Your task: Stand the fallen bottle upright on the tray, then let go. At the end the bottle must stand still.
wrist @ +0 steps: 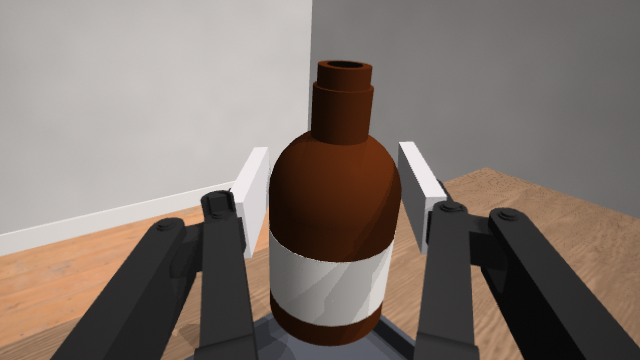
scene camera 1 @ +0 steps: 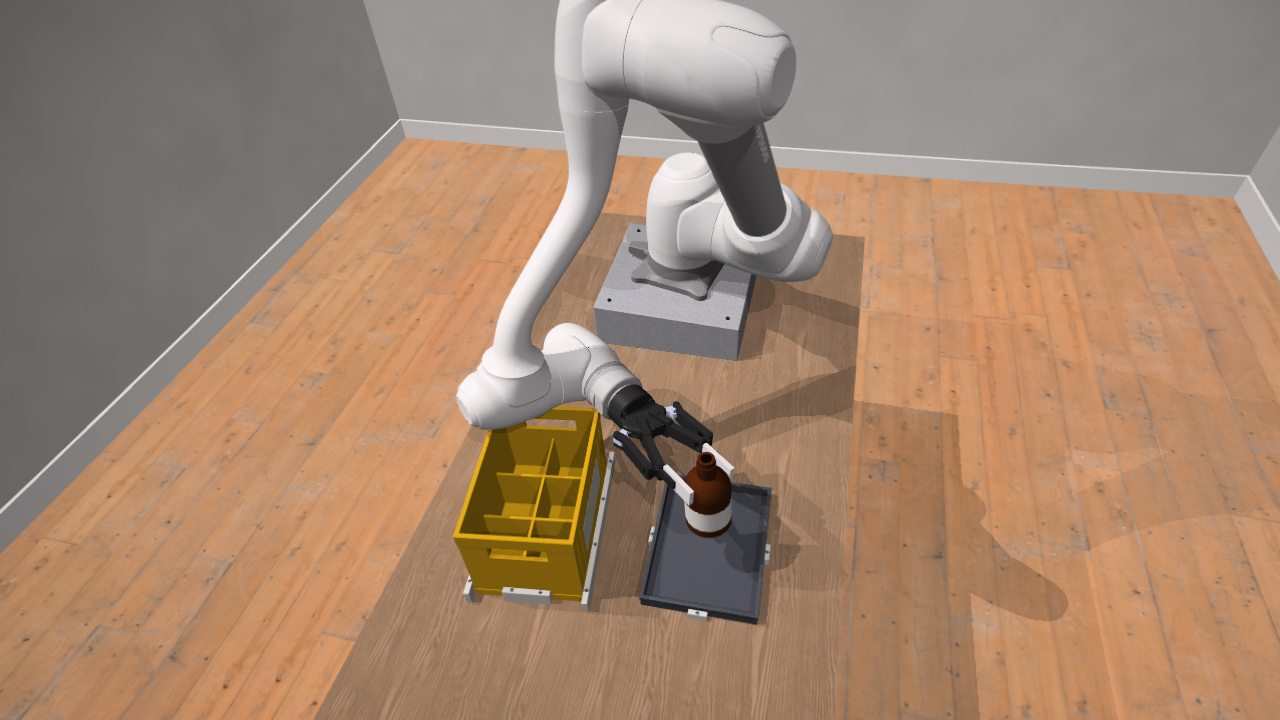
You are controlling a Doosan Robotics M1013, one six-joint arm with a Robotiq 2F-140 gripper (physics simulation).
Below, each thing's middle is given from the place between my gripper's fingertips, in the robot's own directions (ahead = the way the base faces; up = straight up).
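The brown bottle (scene camera 1: 710, 515) is 2 cm below my hand and 1 cm to the right of it. A dark grey tray (scene camera 1: 722, 576) sits 20 cm lower than my hand, 2 cm behind it and 1 cm to the right of it, while the pale rail (scene camera 1: 595, 550), likewise 20 cm below my hand, is 20 cm to the right of it and 2 cm ahead of it. As for the yellow crate (scene camera 1: 528, 521), it is 13 cm below my hand, 5 cm ahead of it and 30 cm to the right of it.
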